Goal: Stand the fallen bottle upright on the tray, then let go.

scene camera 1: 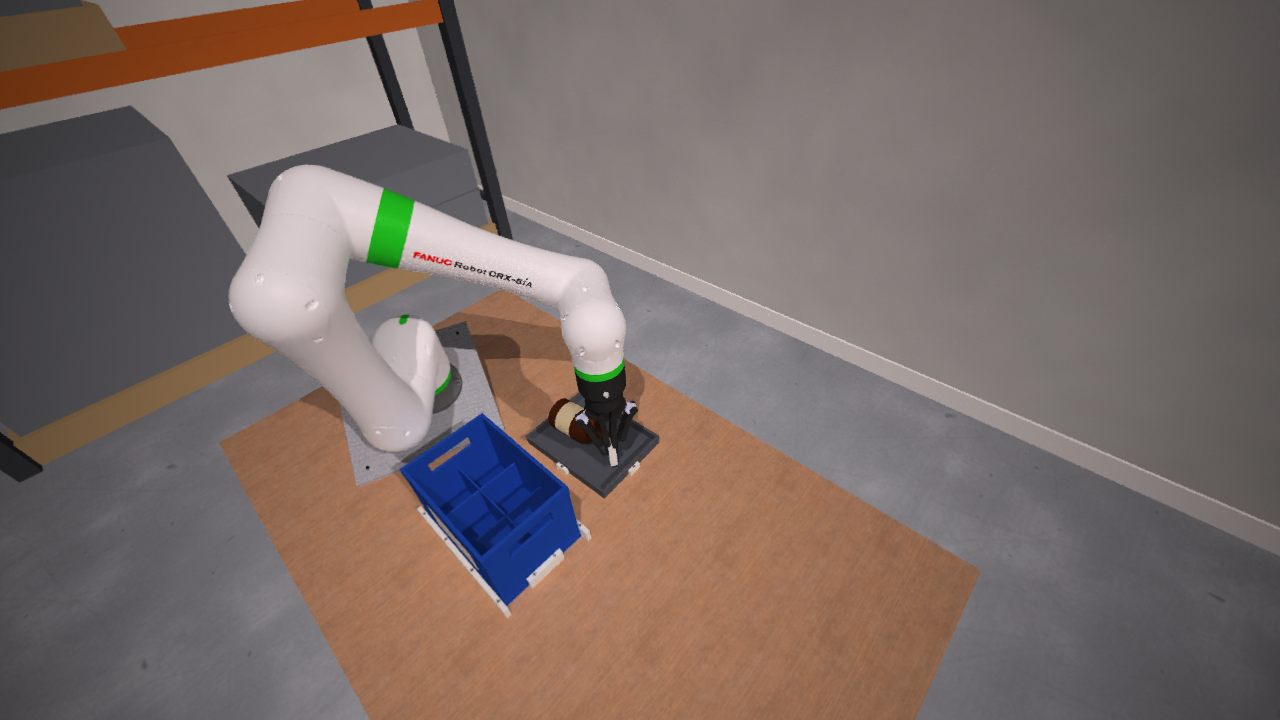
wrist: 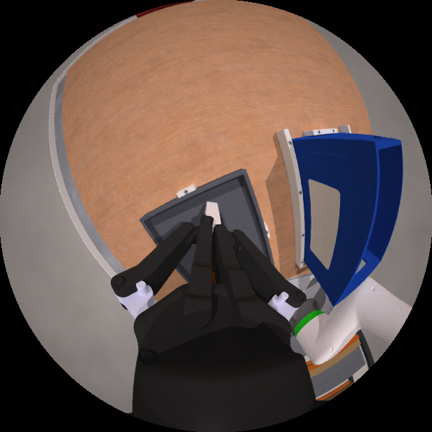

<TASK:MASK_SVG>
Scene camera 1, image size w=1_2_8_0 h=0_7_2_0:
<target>gripper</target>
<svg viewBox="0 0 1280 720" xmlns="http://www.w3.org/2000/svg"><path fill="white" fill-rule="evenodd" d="M623 392L618 397L605 402L594 402L584 398L584 412L575 414L577 425L585 430L598 448L605 446L611 466L618 465L616 454L618 453L618 442L626 440L632 418L638 411L634 401L626 402ZM588 417L600 423L603 437L600 437L588 420ZM623 412L617 433L617 418Z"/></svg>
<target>brown bottle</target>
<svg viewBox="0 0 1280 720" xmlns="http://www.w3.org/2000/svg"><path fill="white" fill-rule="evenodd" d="M588 417L600 437L603 437L600 423ZM558 400L549 412L549 424L580 443L593 442L585 430L576 423L575 414L581 414L584 412L584 408L566 398Z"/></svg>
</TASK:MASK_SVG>
